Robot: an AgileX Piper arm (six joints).
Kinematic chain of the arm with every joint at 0, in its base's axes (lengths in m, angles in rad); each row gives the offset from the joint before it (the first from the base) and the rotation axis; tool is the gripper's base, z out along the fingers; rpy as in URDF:
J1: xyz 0 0 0.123 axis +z
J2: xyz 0 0 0 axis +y
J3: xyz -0.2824 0 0.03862 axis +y
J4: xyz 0.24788 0 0.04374 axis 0.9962 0 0.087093
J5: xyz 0 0 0 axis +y
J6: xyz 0.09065 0 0.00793 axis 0.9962 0 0.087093
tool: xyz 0 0 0 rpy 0 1.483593 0
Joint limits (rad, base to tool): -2.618..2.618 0..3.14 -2.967..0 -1.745..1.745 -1.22..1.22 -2.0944..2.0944
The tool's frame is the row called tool.
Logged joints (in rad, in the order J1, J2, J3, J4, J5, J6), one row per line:
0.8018 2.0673 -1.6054 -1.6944 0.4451 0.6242
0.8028 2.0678 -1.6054 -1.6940 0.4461 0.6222
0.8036 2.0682 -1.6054 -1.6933 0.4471 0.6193
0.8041 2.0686 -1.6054 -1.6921 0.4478 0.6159
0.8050 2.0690 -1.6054 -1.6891 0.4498 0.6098
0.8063 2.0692 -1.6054 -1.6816 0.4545 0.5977
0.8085 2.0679 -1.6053 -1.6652 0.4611 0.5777
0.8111 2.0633 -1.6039 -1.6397 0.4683 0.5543
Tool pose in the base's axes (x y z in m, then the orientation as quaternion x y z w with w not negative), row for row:
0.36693 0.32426 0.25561 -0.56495 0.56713 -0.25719 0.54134
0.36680 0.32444 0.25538 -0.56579 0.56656 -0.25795 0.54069
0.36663 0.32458 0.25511 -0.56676 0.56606 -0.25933 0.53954
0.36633 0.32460 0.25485 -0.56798 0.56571 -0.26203 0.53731
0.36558 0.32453 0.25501 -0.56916 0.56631 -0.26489 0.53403
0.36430 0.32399 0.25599 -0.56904 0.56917 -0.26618 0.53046
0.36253 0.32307 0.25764 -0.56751 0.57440 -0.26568 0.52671
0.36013 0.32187 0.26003 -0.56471 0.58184 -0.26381 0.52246
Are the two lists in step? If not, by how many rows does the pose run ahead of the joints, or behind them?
The pose runs 2 rows ahead of the joints: the pose in row i belongs to the joints in row i + 2.
